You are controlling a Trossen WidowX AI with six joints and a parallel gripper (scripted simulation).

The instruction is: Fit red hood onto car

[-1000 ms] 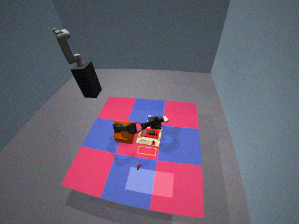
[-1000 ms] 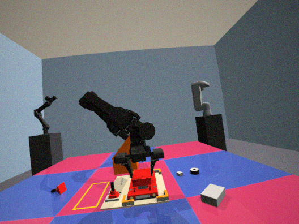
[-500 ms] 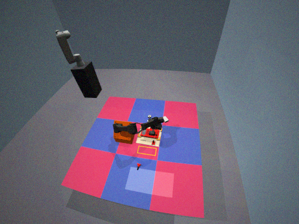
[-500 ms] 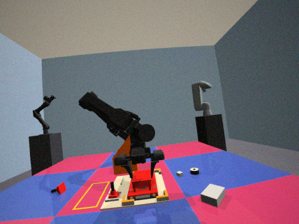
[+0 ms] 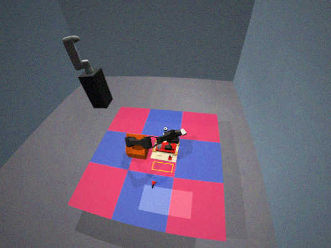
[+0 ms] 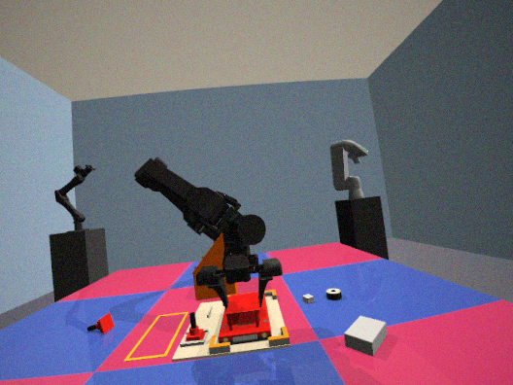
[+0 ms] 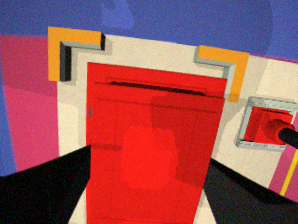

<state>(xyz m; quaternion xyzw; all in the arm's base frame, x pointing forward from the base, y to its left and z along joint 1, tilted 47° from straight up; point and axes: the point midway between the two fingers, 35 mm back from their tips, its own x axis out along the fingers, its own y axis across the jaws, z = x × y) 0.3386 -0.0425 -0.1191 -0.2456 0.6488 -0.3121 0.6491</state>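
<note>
My gripper tip is now 10 mm below the red hood. From my gripper tip the other things lie so: grey engine block 20 mm below; black tyre 80 mm behind, 250 mm to the left, 40 mm below.
</note>
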